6 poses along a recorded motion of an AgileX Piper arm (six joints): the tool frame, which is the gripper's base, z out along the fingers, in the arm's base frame.
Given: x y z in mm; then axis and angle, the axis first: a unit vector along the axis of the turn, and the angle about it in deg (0 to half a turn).
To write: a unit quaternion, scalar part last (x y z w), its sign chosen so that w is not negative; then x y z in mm. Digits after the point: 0 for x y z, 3 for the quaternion.
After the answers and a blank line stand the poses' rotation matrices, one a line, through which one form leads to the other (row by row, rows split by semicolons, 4 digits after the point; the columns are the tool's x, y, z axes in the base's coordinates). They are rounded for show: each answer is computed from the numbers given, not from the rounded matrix.
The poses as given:
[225, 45, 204, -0.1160, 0.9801, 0.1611, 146.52]
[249, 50, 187, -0.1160, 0.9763, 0.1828, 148.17]
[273, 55, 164, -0.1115, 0.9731, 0.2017, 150.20]
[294, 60, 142, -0.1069, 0.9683, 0.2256, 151.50]
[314, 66, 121, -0.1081, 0.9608, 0.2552, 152.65]
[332, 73, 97, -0.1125, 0.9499, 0.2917, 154.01]
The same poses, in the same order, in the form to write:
[-0.111, 0.939, 0.154, 0.288, 225, 45, 204]
[-0.112, 0.939, 0.176, 0.274, 249, 50, 187]
[-0.108, 0.940, 0.195, 0.257, 273, 55, 164]
[-0.104, 0.939, 0.219, 0.246, 294, 60, 142]
[-0.105, 0.934, 0.248, 0.236, 314, 66, 121]
[-0.110, 0.926, 0.284, 0.225, 332, 73, 97]

-0.8094 -0.2974 0.5064; -0.1196 0.9277 0.3536; -0.5749 0.2256 -0.7865
-0.8247 -0.3059 0.4757; -0.1131 0.9133 0.3913; -0.5541 0.2689 -0.7878
-0.8445 -0.3029 0.4416; -0.1024 0.9008 0.4220; -0.5256 0.3112 -0.7918
-0.8573 -0.3021 0.4167; -0.0868 0.8829 0.4615; -0.5074 0.3594 -0.7832
-0.8662 -0.3134 0.3893; -0.0789 0.8550 0.5127; -0.4935 0.4133 -0.7652
-0.8748 -0.3307 0.3539; -0.0751 0.8144 0.5754; -0.4786 0.4768 -0.7373

